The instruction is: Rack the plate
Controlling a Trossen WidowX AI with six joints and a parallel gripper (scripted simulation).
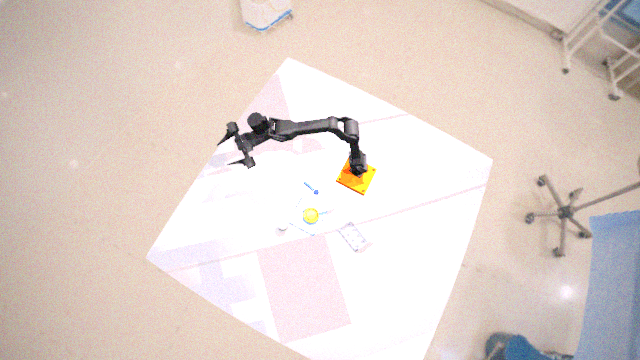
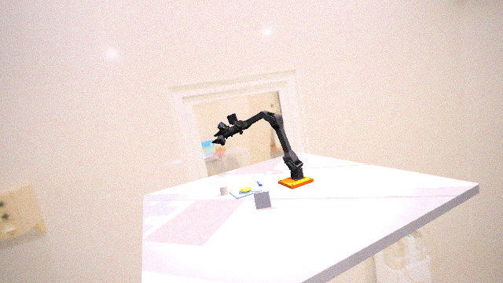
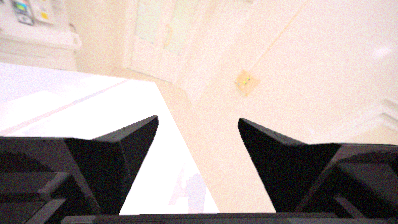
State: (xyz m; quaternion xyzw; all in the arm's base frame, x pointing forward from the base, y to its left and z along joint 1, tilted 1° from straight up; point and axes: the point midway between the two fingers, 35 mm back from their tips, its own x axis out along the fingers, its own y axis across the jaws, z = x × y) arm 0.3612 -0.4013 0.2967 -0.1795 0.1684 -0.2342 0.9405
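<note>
The plate is 380 mm to the left of my gripper tip, 280 mm below it and 80 mm behind it. The rest, counted from my gripper tip: blue spoon 310 mm to the left, 290 mm below, 190 mm behind; then white cup 300 mm to the left, 270 mm below, 30 mm ahead; then grey dish rack 580 mm to the left, 270 mm below, 110 mm behind.
</note>
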